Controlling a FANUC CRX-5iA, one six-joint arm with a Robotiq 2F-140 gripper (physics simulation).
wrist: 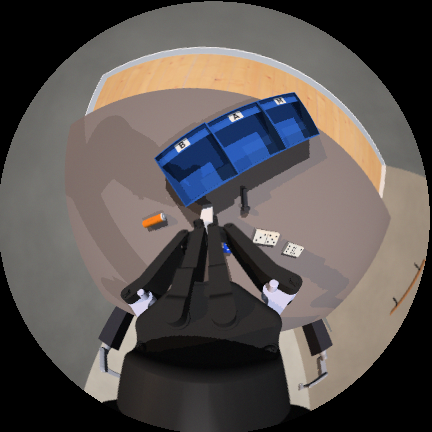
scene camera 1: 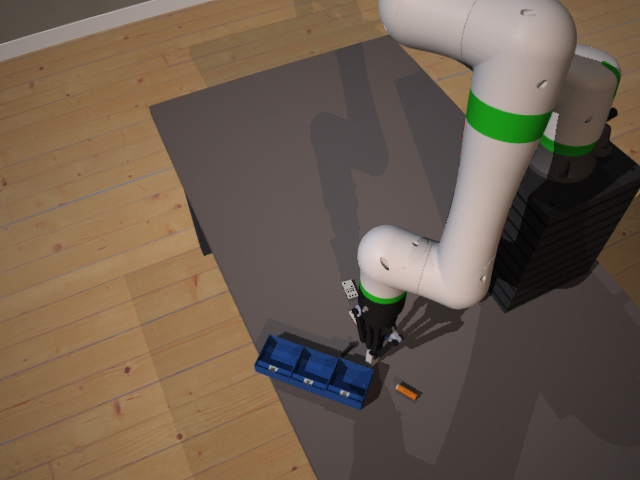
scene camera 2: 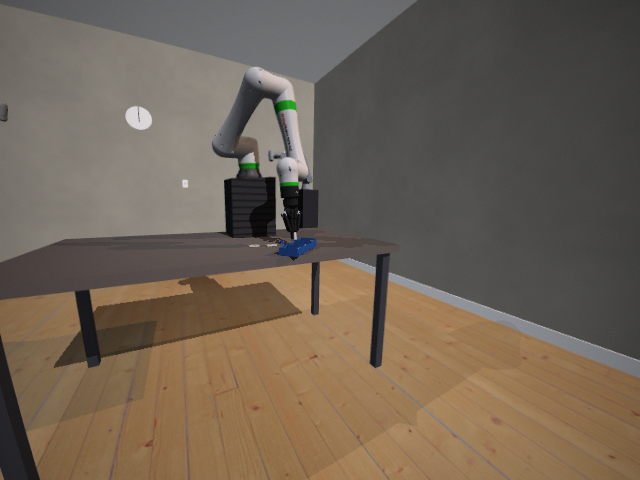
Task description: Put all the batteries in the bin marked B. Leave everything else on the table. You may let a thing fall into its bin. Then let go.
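Places are measured from the arm's base along level axes (x ahead, y down, z left), in centimetres.
Pixels of known places: gripper, fingertip midpoint: (wrist: 208, 211) (scene camera 1: 371, 362); arm's base at its link origin: (scene camera 1: 559, 158) (scene camera 2: 250, 178).
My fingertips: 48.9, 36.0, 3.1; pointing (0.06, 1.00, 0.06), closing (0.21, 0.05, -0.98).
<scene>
Ahead of a thing's pixels: the offset from my fingertips to its top centre, as dx, dy, dz. "spot": to the spot under its first point.
An orange battery @(-2.2, -1.3, +10.1) (scene camera 1: 407, 391) (wrist: 153, 220) with a silver end lies on its side on the table, apart from the bins, on the B side. It cannot be made out in scene camera 2. The bin marked B (scene camera 1: 356, 398) (wrist: 196, 136) is the end compartment of a blue three-bin tray, nearest the battery; its visible floor holds no battery. My gripper (scene camera 1: 371, 356) (scene camera 2: 294, 235) (wrist: 208, 211) is shut, its pale fingertips together low beside bin B's corner. The battery lies outside the fingers, to their left in the wrist view. No object shows between the fingertips.
Bins A @(spot: +14.8, -2.7, -3.1) (wrist: 235, 117) and M @(spot: +19.7, -2.7, -10.1) (wrist: 280, 101) adjoin bin B. A dark bolt @(+2.7, -1.2, -5.7) (scene camera 1: 349, 348) (wrist: 244, 200) lies beside the tray. A small blue object @(-6.3, -1.5, -3.8) (wrist: 227, 248) is partly hidden behind a finger. Two white dominoes @(-4.1, -0.6, -10.9) (wrist: 266, 237) @(-7.0, -0.6, -18.7) (wrist: 293, 249) lie to the right in the wrist view.
</scene>
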